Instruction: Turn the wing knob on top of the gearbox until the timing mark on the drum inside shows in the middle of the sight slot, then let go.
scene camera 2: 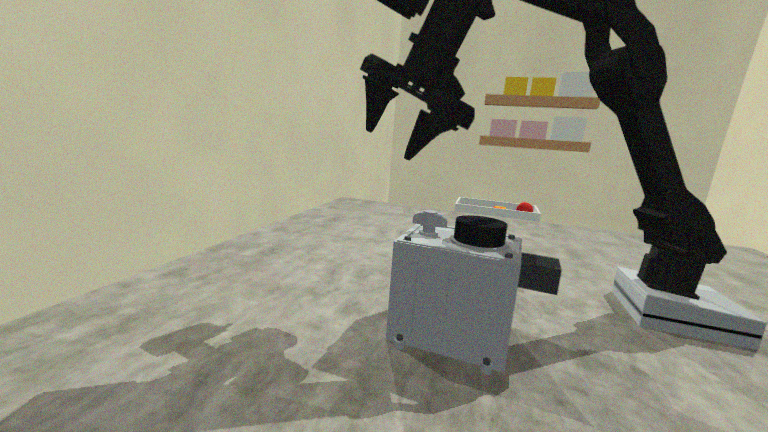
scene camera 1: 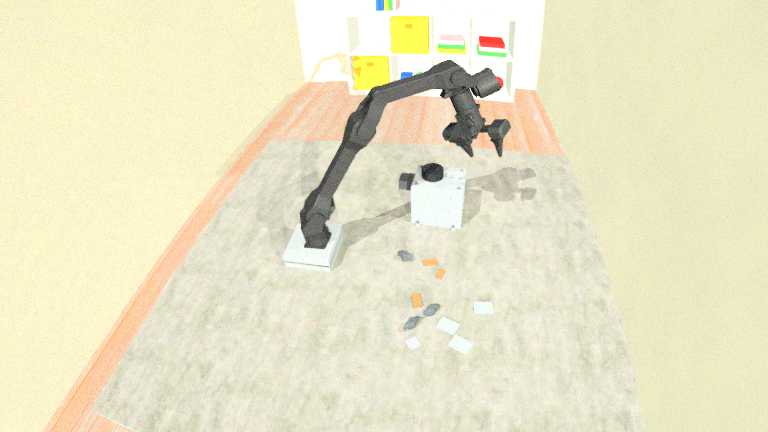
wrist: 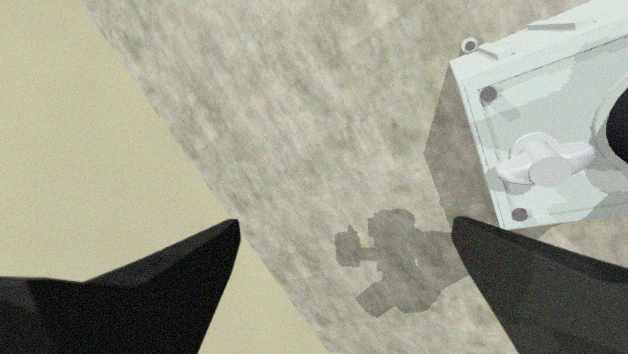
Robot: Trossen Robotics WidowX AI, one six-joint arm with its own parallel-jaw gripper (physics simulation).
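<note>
Gripper (scene camera 1: 486, 156): open, holding nothing. Gripper again (scene camera 2: 386, 144). In the wrist view, small grey wing knob (wrist: 537, 158), plus the gripper (wrist: 345, 228).
</note>
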